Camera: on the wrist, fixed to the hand. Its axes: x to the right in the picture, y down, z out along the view.
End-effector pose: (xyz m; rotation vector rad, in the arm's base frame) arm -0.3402 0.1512 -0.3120 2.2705 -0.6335 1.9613
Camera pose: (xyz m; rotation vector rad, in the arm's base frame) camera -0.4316 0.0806 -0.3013 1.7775 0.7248 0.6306
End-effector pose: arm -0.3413 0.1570 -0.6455 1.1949 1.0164 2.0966
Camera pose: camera -0.4136 0.0933 -0.5809 0.2673 0.9212 0.6657
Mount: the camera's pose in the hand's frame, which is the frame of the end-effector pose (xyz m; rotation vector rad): 0.0195 0.0945 -0.0644 -0.2621 -0.3584 -1.5921
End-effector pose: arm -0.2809 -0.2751 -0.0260 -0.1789 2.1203 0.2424
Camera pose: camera -0.3650 -0.1998 0.0007 -1.6872 1.0733 -0.3812
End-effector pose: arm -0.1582 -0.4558 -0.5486 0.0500 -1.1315 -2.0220
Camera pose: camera -0.0875 -0.5400 -0.5117 -0.4017 0.6682 2.2658
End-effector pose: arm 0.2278 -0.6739 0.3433 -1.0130 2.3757 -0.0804
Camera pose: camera 0.1226 -0.6297 0.3642 -2.4849 0.7884 -0.1409
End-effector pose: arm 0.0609 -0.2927 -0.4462 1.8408 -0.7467 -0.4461
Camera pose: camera 0.0879 -0.2853 -0.3336 1.7614 0.7346 -1.7776
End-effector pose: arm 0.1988 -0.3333 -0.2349 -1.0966 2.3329 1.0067
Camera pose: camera 0.1111 -0.3490 -0.1606 -2.0015 0.5253 0.6606
